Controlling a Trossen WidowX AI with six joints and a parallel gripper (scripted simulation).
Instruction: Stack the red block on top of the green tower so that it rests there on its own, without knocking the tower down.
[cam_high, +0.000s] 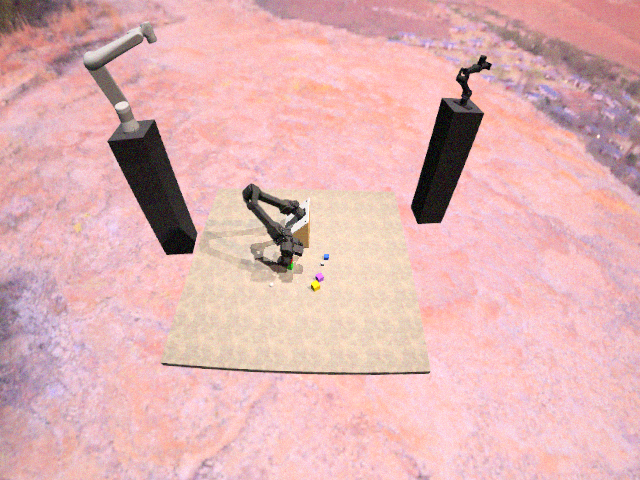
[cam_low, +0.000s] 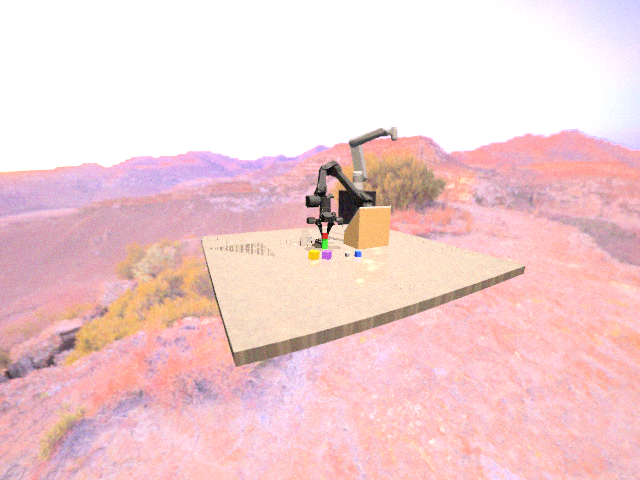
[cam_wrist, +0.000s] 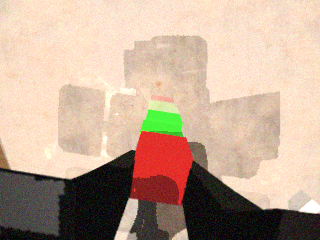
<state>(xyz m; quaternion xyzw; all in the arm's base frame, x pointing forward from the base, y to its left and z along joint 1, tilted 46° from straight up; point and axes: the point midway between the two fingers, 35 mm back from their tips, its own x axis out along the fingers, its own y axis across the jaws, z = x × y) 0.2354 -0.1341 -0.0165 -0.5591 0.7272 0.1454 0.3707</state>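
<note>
The red block is right at my gripper tip. From my gripper tip the other things lie so: blue block: 21 cm to the left, 5 cm below, 5 cm behind; yellow block: 15 cm ahead, 13 cm to the left, 5 cm below; purple block: 16 cm to the left, 10 cm ahead, 5 cm below.
</note>
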